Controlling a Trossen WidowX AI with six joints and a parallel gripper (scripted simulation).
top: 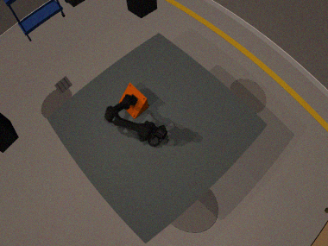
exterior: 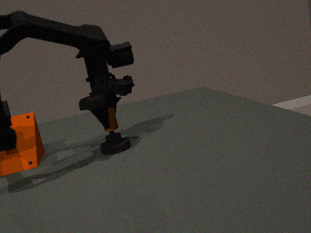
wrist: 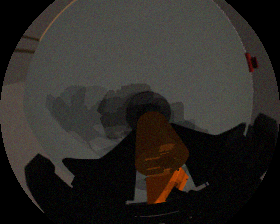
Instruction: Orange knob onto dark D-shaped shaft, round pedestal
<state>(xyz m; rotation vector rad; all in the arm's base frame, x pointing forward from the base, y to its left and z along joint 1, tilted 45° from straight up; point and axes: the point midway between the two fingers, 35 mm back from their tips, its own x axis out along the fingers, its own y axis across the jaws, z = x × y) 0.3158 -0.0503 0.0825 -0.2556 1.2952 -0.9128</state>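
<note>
Right now the knob is 20 mm above my gripper tip. From my gripper tip the other things lie so: dark pedestal: 40 mm below.
</note>
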